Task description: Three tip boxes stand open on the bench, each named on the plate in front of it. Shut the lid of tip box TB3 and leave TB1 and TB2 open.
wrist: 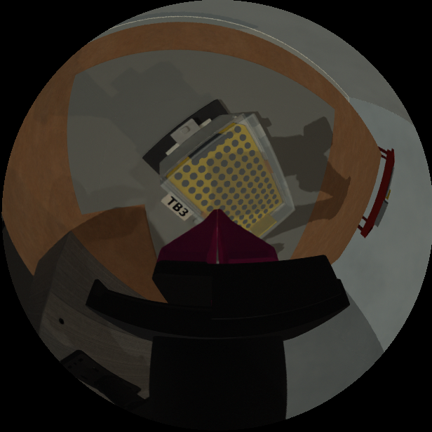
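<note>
Tip box TB3 is in the middle of the wrist view, a clear box with a yellow rack full of round holes. Its name plate reads TB3 and lies at its lower-left side. Clear panels show around the rack and seem to reach over it; I cannot tell the lid's exact angle or whether it is fully down. My gripper is shut and empty, its dark red fingertips overlapping the box's lower edge in the view. Contact cannot be told. TB1 and TB2 do not show in this view.
A black strip with a pale block lies along the box's upper-left side. The grey mat lies on the brown bench. A wooden block is at lower left. A red frame stands beyond the bench's right edge.
</note>
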